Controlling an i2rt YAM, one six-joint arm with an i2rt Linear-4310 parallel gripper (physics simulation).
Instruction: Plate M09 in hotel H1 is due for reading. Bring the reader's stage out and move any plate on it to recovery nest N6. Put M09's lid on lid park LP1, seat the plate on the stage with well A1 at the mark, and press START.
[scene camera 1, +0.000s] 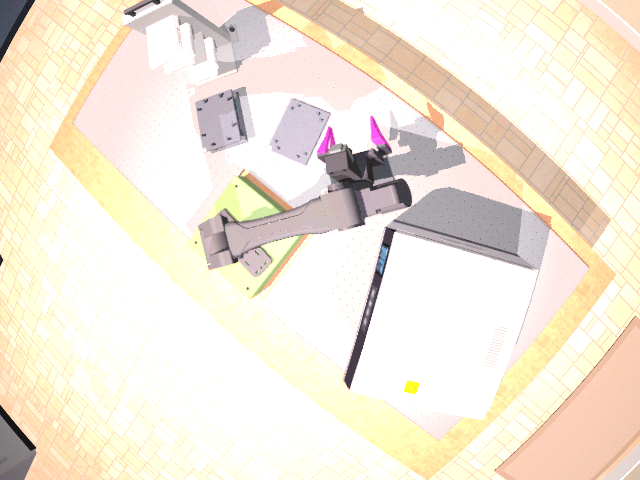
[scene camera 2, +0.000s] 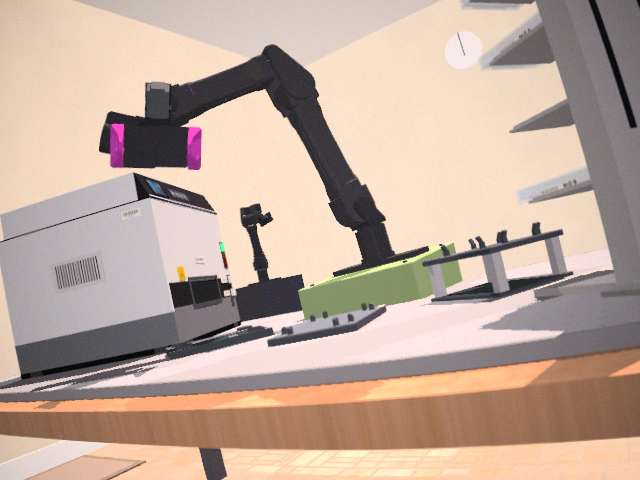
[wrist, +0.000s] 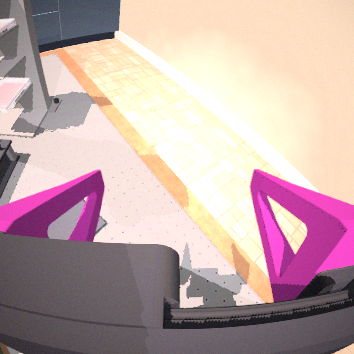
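My gripper is open and empty, high above the table. Plate M09 lies on a low shelf of the hotel, its label readable in scene camera 2. The reader has a dark front opening with a grey door; no stage shows outside it. Its control panel is on the top front edge; START cannot be made out. A raised pinned stand and a low pinned plate are empty; their labels are unreadable.
A low dark rack lies by the reader's front. The green base block carries my arm. Other plates sit on higher hotel shelves. A smaller dark arm stands in the background. The table's wooden edge runs along the front.
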